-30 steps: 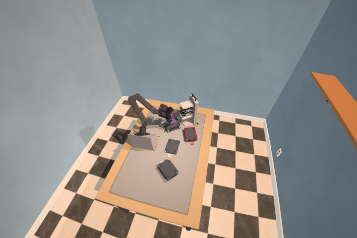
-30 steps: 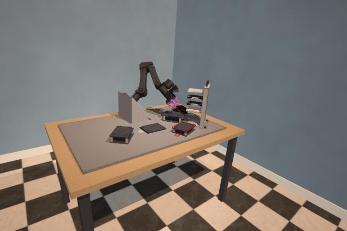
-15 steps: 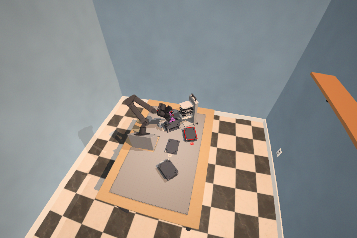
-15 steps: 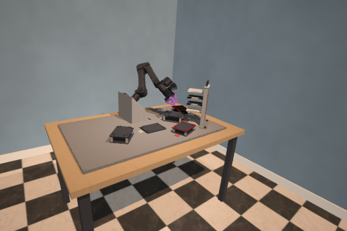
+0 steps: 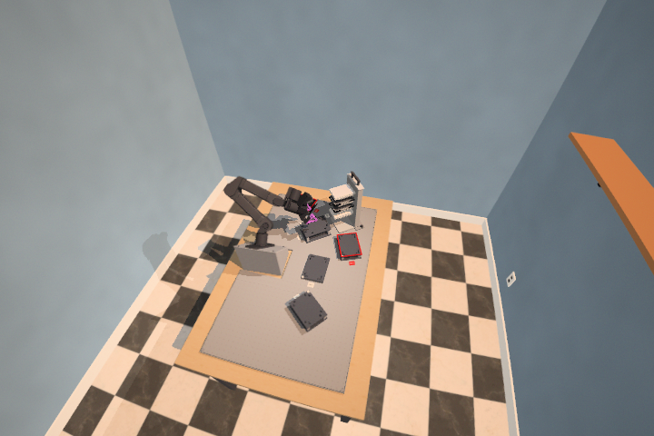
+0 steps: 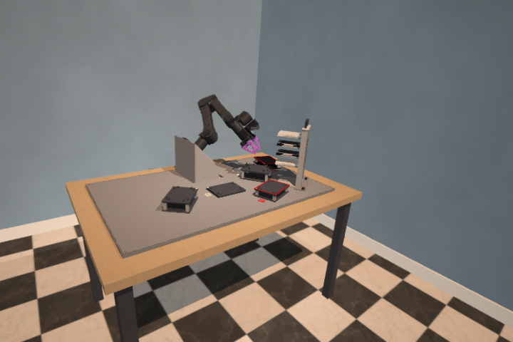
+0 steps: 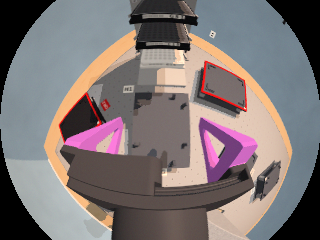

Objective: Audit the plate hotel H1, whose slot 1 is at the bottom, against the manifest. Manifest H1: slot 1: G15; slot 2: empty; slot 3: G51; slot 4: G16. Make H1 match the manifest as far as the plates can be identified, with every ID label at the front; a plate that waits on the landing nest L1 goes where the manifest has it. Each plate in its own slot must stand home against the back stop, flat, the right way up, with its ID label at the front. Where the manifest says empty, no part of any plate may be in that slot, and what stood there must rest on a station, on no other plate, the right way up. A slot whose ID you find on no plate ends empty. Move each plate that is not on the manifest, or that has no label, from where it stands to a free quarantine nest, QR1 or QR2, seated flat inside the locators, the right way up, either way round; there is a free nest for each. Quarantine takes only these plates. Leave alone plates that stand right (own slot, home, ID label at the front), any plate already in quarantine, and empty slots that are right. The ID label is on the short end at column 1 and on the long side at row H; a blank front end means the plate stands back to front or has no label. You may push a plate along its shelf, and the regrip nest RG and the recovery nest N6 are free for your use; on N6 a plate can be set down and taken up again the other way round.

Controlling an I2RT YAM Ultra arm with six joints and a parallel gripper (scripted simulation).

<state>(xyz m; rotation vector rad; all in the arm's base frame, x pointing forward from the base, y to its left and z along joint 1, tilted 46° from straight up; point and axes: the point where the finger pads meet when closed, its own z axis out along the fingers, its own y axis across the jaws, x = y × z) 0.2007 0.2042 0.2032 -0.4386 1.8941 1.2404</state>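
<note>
My hand is 14 cm short of the white plate, 12 cm to the right of it and 4 cm above it.
</note>
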